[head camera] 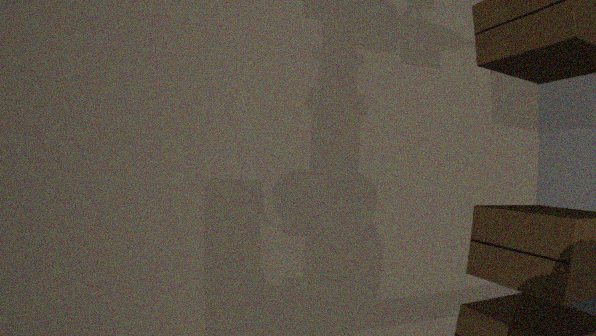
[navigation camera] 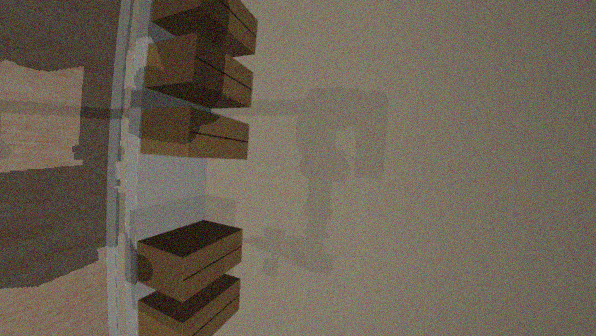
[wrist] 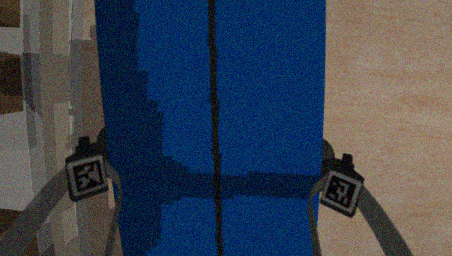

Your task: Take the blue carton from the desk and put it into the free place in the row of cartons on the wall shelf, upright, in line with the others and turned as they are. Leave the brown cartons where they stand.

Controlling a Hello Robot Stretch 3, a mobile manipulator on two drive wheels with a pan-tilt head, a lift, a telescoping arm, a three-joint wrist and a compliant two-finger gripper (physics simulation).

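Frame: origin at the robot's base, x ahead, y left, z up, level; metres.
Where they show: gripper, between the fingertips: (wrist: 217, 149).
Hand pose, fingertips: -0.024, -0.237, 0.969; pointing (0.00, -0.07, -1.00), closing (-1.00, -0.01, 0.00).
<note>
Each offset is from my fingertips to the centre of the thing, as dx, dy, dz. Level surfaces: height alone.
My gripper (wrist: 217, 149) is shut on the blue carton {+0.002, -0.010, -0.043} (wrist: 265, 100), one finger at each long side; the dark line on its face runs nearly straight up the wrist view. The carton's ends are out of view. Brown cartons {+0.552, -0.019, -0.230} (head camera: 525, 230) (navigation camera: 167, 262) (wrist: 9, 75) stand in a row on the pale wall shelf {dz -0.320} (head camera: 567, 160) (navigation camera: 170, 180) (wrist: 12, 160). The free place shows as bare shelf between cartons, with three above and two below it in the navigation view. The gripper and blue carton do not show in the head or navigation views. The desk does not show.
The wall (head camera: 125, 150) (navigation camera: 475, 165) fills much of the head and navigation views and bears the robot's shadow. The wooden floor {dz -0.969} (navigation camera: 40, 120) (wrist: 395, 100) shows beyond the shelf in the navigation view and right of the blue carton in the wrist view.
</note>
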